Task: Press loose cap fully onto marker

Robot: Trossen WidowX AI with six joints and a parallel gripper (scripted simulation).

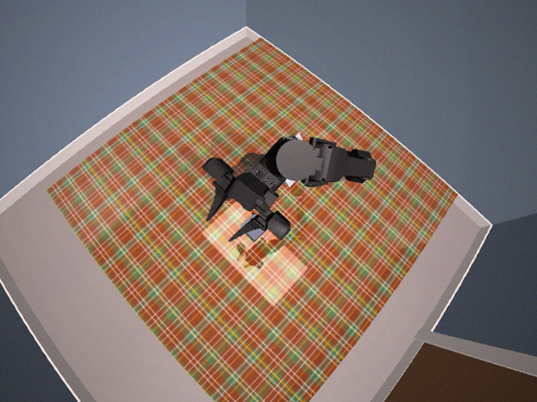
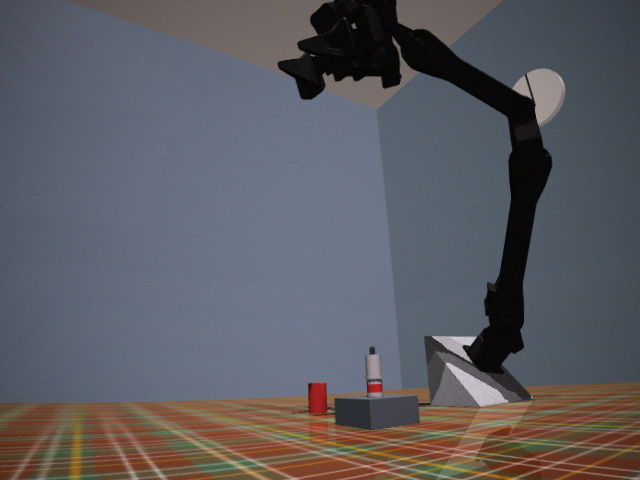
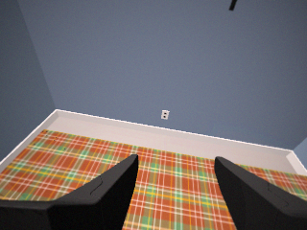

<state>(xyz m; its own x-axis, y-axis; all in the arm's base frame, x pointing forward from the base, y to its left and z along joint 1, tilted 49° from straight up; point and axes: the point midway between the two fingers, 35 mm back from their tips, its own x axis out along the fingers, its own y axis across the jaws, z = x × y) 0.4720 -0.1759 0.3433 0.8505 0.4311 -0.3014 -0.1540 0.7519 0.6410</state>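
The red marker cap lies 46 cm below my gripper tip, 24 cm to the right of it and 15 cm behind it.
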